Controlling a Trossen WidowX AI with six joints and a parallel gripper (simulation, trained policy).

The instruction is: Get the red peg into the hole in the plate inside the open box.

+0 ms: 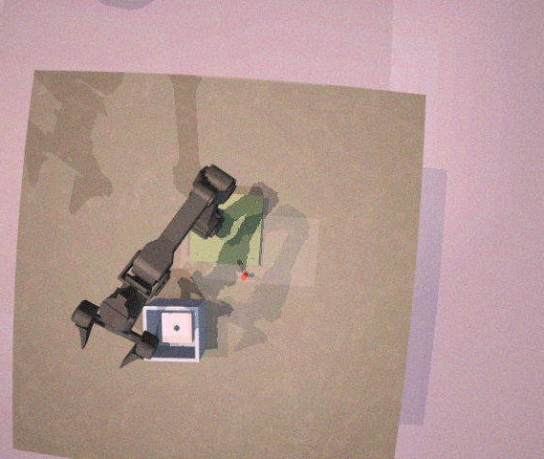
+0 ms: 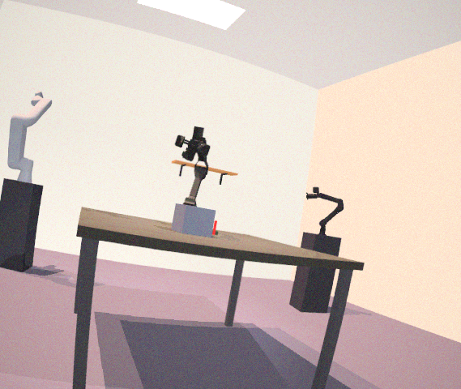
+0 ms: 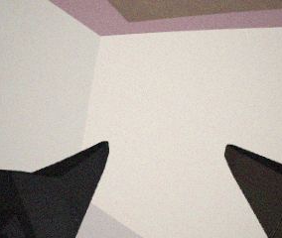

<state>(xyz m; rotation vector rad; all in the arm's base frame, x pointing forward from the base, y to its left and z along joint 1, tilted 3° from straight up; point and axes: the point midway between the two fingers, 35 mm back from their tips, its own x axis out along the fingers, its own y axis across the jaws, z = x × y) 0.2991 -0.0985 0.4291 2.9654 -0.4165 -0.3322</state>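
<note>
My gripper tip is 390 mm above the red peg, 250 mm to the right of it and 210 mm past it. Round my gripper tip: plate 390 mm below, 90 mm to the left, 10 mm behind.
</note>
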